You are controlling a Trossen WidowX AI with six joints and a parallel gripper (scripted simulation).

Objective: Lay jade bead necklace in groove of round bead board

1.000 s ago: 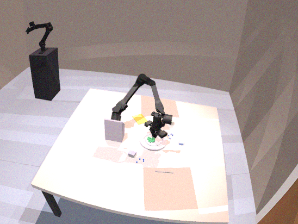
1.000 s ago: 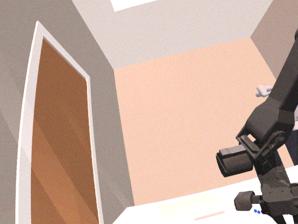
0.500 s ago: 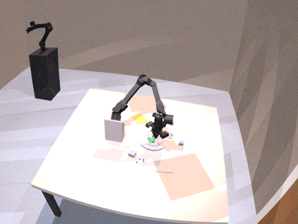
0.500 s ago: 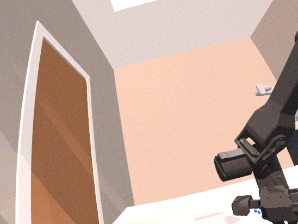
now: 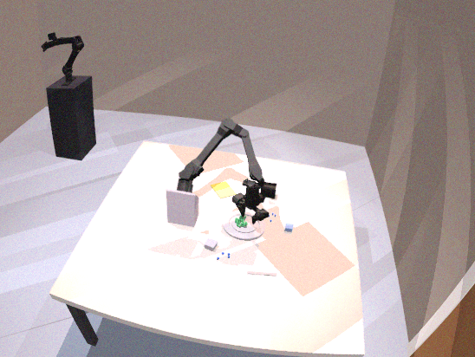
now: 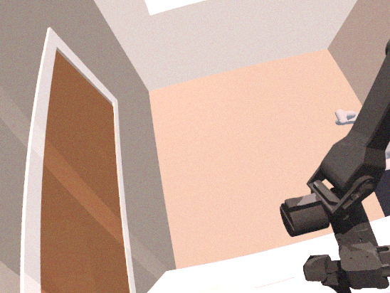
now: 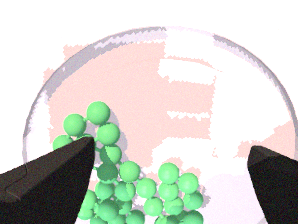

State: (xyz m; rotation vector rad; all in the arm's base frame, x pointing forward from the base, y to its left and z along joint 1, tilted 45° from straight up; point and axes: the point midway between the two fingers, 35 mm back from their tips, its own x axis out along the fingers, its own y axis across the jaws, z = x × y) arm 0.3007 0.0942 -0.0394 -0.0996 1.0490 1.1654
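The round white bead board lies 20 mm behind my gripper tip, 20 mm to the right of it and 10 mm below it. Round my gripper tip: yellow sheet 160 mm behind, 230 mm to the left, 20 mm below; then blue block 200 mm ahead, 10 mm to the left, 10 mm below; then cream block 110 mm ahead, 230 mm to the left.
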